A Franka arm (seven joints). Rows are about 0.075 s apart.
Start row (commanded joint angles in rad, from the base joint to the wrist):
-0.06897, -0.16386, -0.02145, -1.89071, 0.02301, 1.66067, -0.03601
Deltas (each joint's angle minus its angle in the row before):
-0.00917, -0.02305, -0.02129, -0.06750, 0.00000, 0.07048, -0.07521
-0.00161, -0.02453, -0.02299, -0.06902, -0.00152, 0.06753, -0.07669
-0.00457, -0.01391, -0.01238, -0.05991, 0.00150, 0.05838, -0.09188
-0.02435, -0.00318, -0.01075, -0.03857, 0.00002, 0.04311, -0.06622
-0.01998, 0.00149, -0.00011, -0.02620, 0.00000, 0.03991, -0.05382
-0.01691, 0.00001, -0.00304, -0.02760, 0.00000, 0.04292, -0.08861
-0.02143, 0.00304, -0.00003, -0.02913, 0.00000, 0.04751, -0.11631
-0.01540, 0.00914, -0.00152, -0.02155, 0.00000, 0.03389, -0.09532
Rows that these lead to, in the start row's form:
-0.07814, -0.18691, -0.04274, -1.95821, 0.02301, 1.73115, -0.11122
-0.07975, -0.21144, -0.06573, -2.02723, 0.02149, 1.79868, -0.18791
-0.08432, -0.22535, -0.07811, -2.08714, 0.02299, 1.85706, -0.27979
-0.10867, -0.22853, -0.08886, -2.12571, 0.02301, 1.90017, -0.34601
-0.12865, -0.22704, -0.08897, -2.15191, 0.02301, 1.94008, -0.39983
-0.14556, -0.22703, -0.09201, -2.17951, 0.02301, 1.98300, -0.48844
-0.16699, -0.22399, -0.09204, -2.20864, 0.02301, 2.03051, -0.60475
-0.18239, -0.21485, -0.09356, -2.23019, 0.02301, 2.06440, -0.70007

